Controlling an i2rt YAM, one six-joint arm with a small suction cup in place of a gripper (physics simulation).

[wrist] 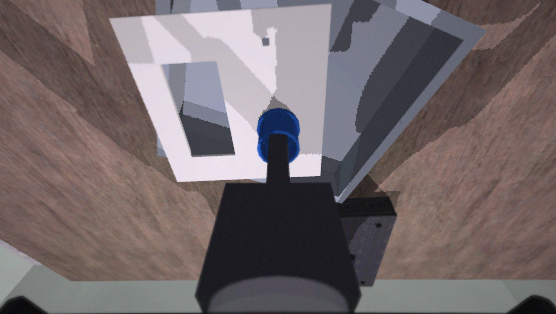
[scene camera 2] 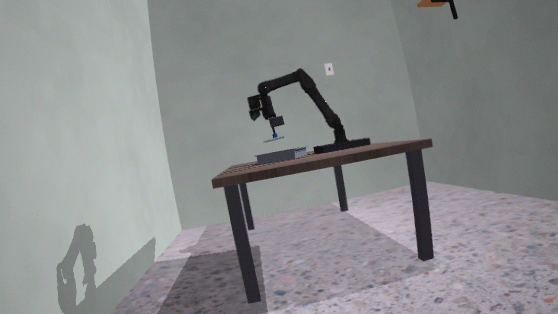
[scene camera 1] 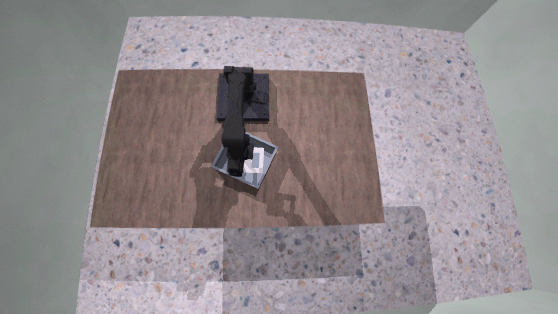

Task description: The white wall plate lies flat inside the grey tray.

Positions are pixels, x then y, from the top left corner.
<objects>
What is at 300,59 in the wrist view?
A white wall plate.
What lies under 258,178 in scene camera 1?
A grey tray.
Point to the suction cup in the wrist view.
278,120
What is the suction cup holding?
A white wall plate.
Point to a grey tray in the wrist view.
382,69
</objects>
